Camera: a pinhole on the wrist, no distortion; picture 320 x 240 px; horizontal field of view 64.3 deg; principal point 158.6 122.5 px. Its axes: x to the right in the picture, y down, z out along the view. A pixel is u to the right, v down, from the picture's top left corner.
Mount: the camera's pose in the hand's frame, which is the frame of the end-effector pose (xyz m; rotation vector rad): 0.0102 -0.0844 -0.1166 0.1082 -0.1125 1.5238
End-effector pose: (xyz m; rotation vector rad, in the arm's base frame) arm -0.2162 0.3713 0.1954 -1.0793 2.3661 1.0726
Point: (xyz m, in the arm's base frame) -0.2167 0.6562 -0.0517
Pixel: 239.5 133.3
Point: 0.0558 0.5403 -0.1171
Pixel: 81.5 172.4
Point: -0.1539 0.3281 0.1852
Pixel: 232.6 193.6
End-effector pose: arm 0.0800 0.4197 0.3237 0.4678 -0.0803 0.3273
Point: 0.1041 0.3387 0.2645
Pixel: 149.7 170.3
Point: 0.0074 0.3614 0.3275
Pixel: outside the picture
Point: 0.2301 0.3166 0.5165
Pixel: 224.0 22.0
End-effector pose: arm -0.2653 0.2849 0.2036 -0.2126 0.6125 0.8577
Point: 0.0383 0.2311 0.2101
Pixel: 13.1 10.3
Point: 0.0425 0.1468 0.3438
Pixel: 15.7 136.4
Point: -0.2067 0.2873 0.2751
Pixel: 255.2 153.6
